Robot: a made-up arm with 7 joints.
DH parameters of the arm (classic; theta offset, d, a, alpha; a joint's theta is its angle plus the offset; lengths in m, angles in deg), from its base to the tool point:
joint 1: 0 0.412 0 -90
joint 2: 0 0 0 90
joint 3: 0 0.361 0.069 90
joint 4: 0 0 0.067 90
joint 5: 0 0.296 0 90
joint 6: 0 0 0.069 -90
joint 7: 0 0.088 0 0
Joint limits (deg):
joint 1: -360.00..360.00
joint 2: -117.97..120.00
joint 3: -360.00..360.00
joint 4: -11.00..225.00
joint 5: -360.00..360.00
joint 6: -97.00..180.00
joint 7: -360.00..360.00
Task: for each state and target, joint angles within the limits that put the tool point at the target. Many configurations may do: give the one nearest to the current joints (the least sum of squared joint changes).
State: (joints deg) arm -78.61 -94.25 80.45 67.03 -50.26 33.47 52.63
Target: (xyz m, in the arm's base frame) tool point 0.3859 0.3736 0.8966
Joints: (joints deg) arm -93.75 -57.54 59.81 113.63 -47.46 29.31 52.63
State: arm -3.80 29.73 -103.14 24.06 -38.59 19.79 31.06
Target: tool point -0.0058 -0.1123 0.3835
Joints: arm 21.80 39.42 -106.53 -6.52 -39.93 28.85 31.06
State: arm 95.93 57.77 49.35 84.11 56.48 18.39 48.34
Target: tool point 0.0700 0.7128 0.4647
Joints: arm 67.62 54.68 35.52 110.81 54.27 13.91 48.34
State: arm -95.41 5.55 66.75 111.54 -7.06 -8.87 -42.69
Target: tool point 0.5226 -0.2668 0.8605
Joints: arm -61.93 34.31 65.52 114.45 -6.30 1.72 -42.69
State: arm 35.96 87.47 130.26 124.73 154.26 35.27 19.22
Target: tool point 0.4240 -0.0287 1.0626
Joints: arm -13.00 50.03 161.60 144.23 153.24 47.65 19.22
